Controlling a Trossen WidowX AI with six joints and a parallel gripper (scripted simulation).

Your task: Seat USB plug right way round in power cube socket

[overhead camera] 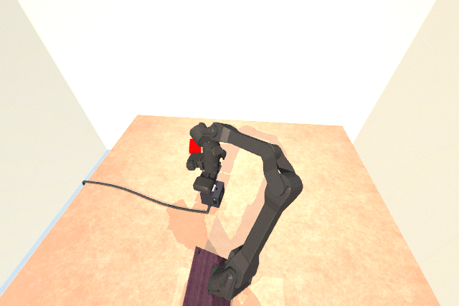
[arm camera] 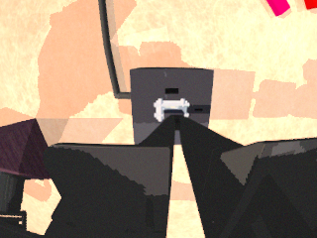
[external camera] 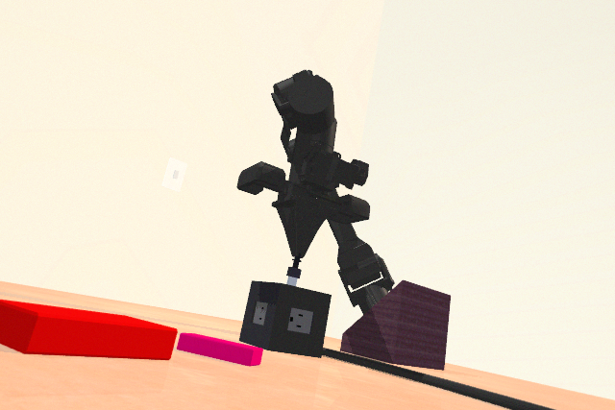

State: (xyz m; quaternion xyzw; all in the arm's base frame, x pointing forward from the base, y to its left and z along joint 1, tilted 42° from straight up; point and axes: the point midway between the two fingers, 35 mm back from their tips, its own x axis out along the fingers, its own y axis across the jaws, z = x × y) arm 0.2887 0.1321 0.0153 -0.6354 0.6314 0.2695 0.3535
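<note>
The USB plug lies 20 mm below my gripper tip. Round my gripper tip: red block: 280 mm ahead, 160 mm to the left, 110 mm below; then pink block: 170 mm ahead, 140 mm to the left, 110 mm below.
</note>
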